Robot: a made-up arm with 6 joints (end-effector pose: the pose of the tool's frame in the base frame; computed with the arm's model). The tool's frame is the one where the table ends. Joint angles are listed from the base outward.
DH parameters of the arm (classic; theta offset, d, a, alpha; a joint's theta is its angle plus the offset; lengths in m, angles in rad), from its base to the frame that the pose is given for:
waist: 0 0.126 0 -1.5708
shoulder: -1.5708 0 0.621 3.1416
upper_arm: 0 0 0 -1.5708
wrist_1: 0 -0.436 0 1.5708
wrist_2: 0 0.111 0 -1.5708
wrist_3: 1.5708 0 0 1.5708
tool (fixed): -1.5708 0 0 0
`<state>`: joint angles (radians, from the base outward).
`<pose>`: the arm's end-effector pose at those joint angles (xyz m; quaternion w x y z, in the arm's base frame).
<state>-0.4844 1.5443 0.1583 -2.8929 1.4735 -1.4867</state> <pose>0.6466 -0.2187 -0.2911 0.1757 -0.0207 0.6941 0.6978</pose>
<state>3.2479 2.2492 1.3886 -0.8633 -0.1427 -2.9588</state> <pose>-0.7075 -0.0029 -0.6493 0.4646 0.0623 0.8333 -0.2931</pose>
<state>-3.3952 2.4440 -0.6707 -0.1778 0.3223 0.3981</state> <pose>0.0637 0.0964 -0.3420 0.0859 0.9770 -0.0772 -0.1793</pose>
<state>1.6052 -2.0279 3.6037 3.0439 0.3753 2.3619</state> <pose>-0.1034 -0.2077 -0.4039 0.6850 -0.0637 0.5835 0.4316</pose>
